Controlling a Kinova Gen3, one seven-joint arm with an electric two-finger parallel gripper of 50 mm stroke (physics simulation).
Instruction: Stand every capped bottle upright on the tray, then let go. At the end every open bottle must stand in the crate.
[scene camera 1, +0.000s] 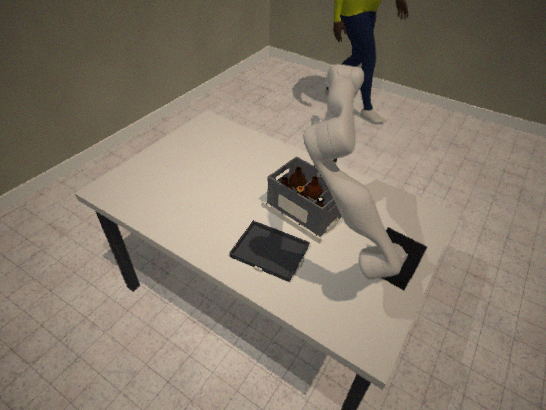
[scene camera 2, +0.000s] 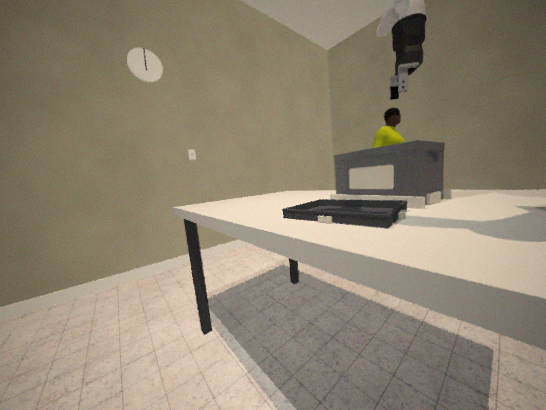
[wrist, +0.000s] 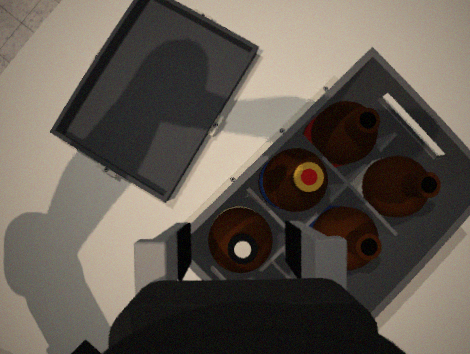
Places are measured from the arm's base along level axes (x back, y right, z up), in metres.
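Pixels of known places: gripper, fingertip midpoint: (scene camera 1: 318, 171) (scene camera 2: 398, 95) (wrist: 238, 242).
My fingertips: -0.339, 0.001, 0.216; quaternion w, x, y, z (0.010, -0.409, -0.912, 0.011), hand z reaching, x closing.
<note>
Ahead of a thing's pixels: the offset from my fingertips to its middle, as dx, dy, dz. "spot": to the spot under its first point. Level surfaces: height alone.
The grey crate @[-0.073, +0.072, -0.222] (scene camera 1: 316, 222) (scene camera 2: 416, 172) (wrist: 400, 262) holds several brown bottles, upright in separate compartments. One bottle has a yellow cap with a red centre @[-0.079, +0.027, -0.146] (scene camera 1: 300, 189) (wrist: 308, 176). Another has a black cap with a white centre @[+0.015, +0.023, -0.146] (scene camera 1: 320, 200) (wrist: 242, 249). Three open bottles show dark mouths in the wrist view: one at the top @[spot: -0.149, +0.031, -0.181] (wrist: 345, 132), one at the right (wrist: 395, 186) and one lower @[-0.066, +0.116, -0.224] (wrist: 345, 237), partly behind a finger. The black tray @[-0.058, -0.196, -0.297] (scene camera 1: 296, 252) (scene camera 2: 360, 219) (wrist: 182, 155) bears no bottle. My gripper (scene camera 2: 395, 95) (wrist: 238, 242) is open and empty, high above the crate, with the black-capped bottle between its fingers in the wrist view.
Pale strips (scene camera 1: 295, 220) (scene camera 2: 375, 201) run along the crate's foot, and small pale clips @[-0.040, -0.294, -0.302] (scene camera 2: 325, 219) sit at the tray's edge. The crate's walls and dividers surround the bottles. A person (scene camera 1: 364, 50) (scene camera 2: 389, 135) stands on the floor beyond the table @[dz -0.309] (scene camera 1: 175, 185).
</note>
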